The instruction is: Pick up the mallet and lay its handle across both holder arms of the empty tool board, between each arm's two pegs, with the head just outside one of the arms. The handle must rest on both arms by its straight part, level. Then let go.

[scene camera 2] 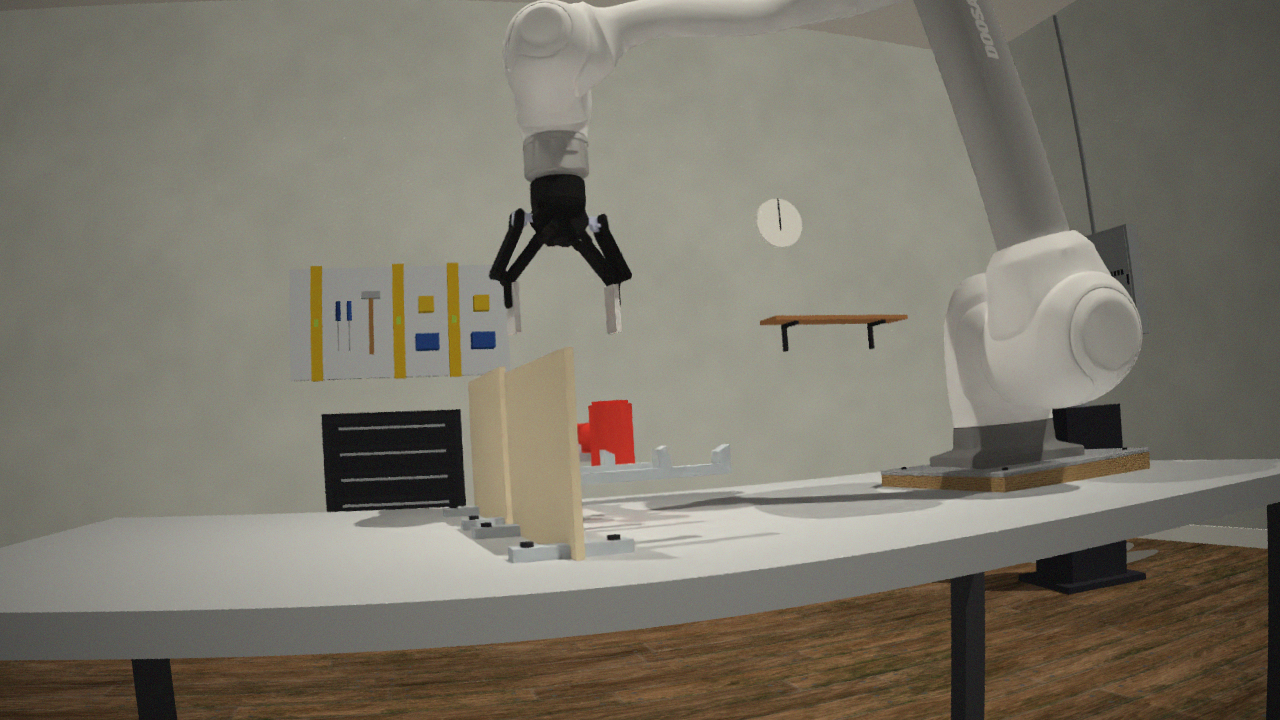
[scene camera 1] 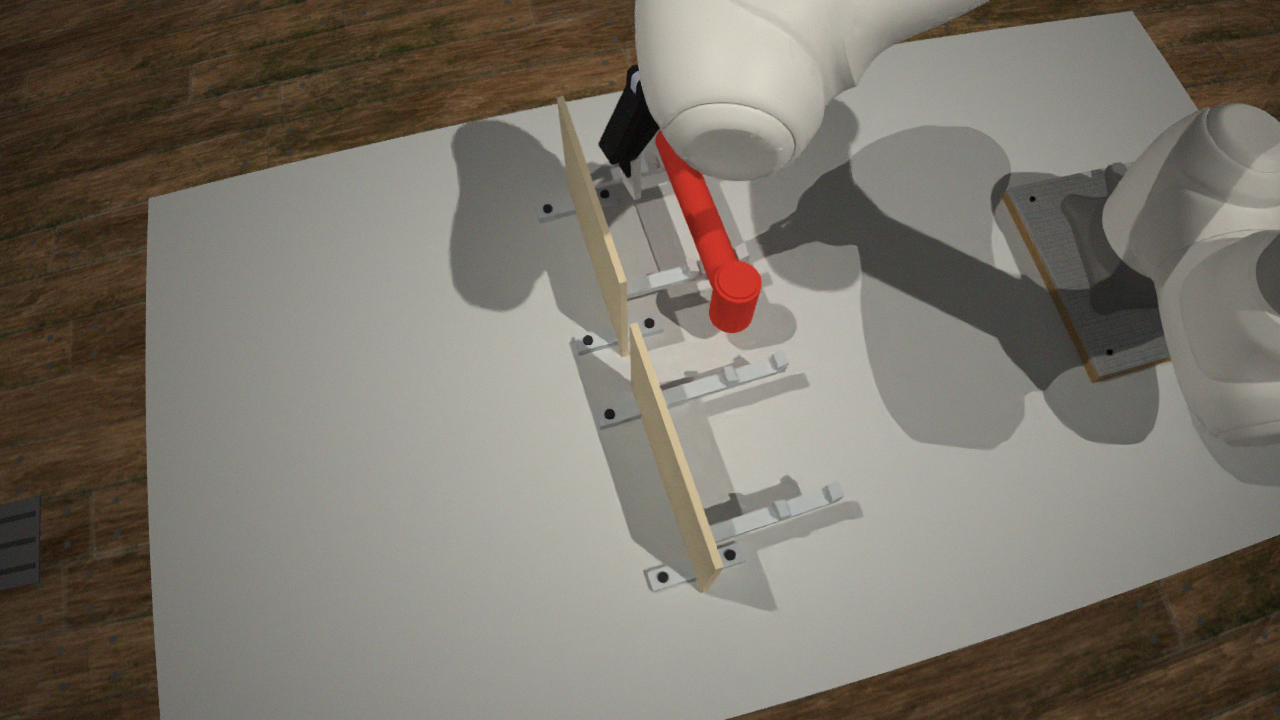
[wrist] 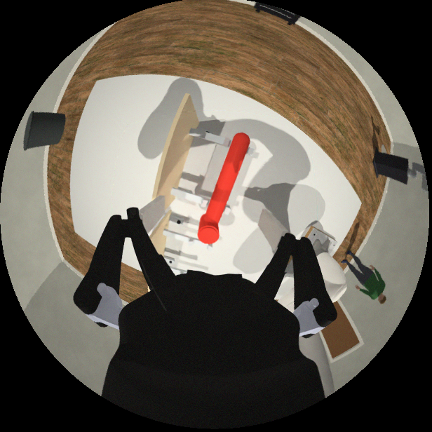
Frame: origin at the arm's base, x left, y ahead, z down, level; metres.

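Seen in the pictures: gripper, fingertip midpoint: [scene camera 2: 565, 333]; arm's base at its link origin: [scene camera 2: 1005, 460] [scene camera 1: 1134, 253].
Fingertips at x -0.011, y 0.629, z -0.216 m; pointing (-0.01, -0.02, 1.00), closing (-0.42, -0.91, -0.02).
Offsets run from my fingertips to a thing's top centre. "*": to the spot under its first point. Level surfaces: height alone.
The red mallet @(dx -0.020, dy -0.020, dz +0.096 m) [scene camera 1: 702, 214] [scene camera 2: 611, 432] [wrist: 227, 180] lies across the arms of the far tool board [scene camera 1: 595, 223] [wrist: 175, 150], its head outside the arm nearer the empty board. The empty tool board [scene camera 1: 675, 461] [scene camera 2: 541, 447] stands upright beside it; its two holder arms, one nearer the mallet @(* dx +0.186, dy -0.003, dz +0.171 m) [scene camera 1: 702, 386] and one farther @(* dx +0.345, dy -0.038, dz +0.171 m) [scene camera 1: 747, 522], each carry two pegs. My gripper [scene camera 2: 563, 308] [wrist: 212, 210] is wide open and empty, pointing down, above the mallet's height. In the wrist view the mallet shows between and beyond the fingertips. In scene camera 1 the robot arm hides one finger and part of the gripper.
Both boards stand on screwed feet on the white table @(dz +0.243 m) [scene camera 1: 358, 402] [scene camera 2: 223, 564]. The tops of the boards rise above the mallet, close to its handle. The robot's base plate [scene camera 1: 1065, 286] [scene camera 2: 1074, 468] is at the right.
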